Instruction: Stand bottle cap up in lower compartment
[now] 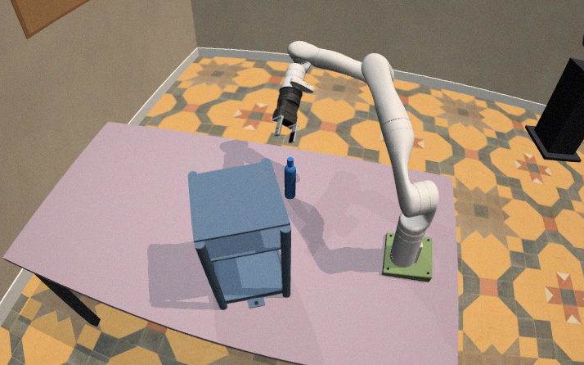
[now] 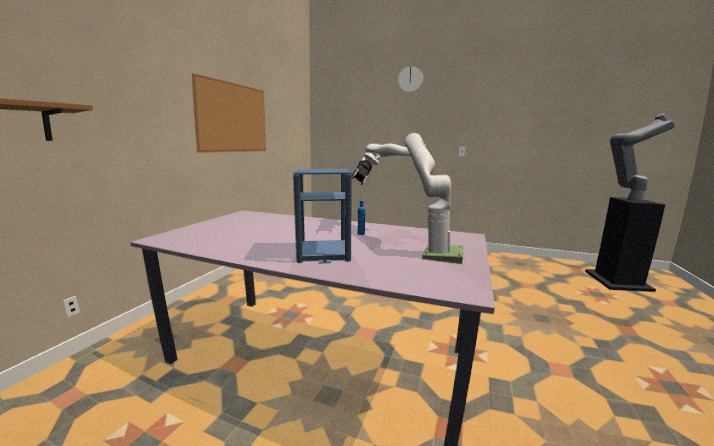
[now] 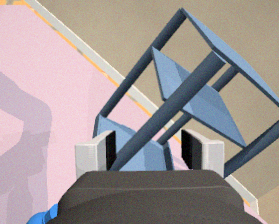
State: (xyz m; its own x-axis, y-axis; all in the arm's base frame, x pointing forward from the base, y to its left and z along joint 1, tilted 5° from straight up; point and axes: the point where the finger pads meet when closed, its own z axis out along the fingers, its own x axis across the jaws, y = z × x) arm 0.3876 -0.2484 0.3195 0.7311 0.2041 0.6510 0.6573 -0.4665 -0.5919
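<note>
Right now my hand is 2 cm past the blue bottle, 1 cm to the left of it and 18 cm above it. From my hand the other things lie so: shelving unit: 10 cm ahead, 32 cm to the left, 12 cm below.
</note>
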